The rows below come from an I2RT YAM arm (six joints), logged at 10 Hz.
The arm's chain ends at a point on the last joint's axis. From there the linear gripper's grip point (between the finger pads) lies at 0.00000 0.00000 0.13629 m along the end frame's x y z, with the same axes.
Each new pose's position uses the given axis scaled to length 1; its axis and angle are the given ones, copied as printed.
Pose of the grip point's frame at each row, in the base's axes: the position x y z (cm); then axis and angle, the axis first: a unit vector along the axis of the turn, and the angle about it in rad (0 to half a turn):
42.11 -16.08 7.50 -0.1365 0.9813 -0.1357 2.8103
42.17 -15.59 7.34 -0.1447 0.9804 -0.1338 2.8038
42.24 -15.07 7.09 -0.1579 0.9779 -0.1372 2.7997
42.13 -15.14 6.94 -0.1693 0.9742 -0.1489 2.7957
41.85 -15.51 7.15 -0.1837 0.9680 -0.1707 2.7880
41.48 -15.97 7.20 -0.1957 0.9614 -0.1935 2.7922
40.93 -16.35 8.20 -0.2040 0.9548 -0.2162 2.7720
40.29 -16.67 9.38 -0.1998 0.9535 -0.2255 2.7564
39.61 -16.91 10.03 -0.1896 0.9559 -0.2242 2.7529
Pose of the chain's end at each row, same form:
37.27 -13.15 19.90 -0.1365 0.9813 -0.1357 2.8103
37.23 -12.77 19.72 -0.1447 0.9804 -0.1338 2.8038
37.20 -12.24 19.43 -0.1579 0.9779 -0.1372 2.7997
36.96 -12.09 19.18 -0.1693 0.9742 -0.1489 2.7957
36.45 -12.01 19.17 -0.1837 0.9680 -0.1707 2.7880
35.99 -11.97 19.02 -0.1957 0.9614 -0.1935 2.7922
35.07 -11.92 19.68 -0.2040 0.9548 -0.2162 2.7720
34.22 -12.05 20.67 -0.1998 0.9535 -0.2255 2.7564
33.56 -12.27 21.32 -0.1896 0.9559 -0.2242 2.7529

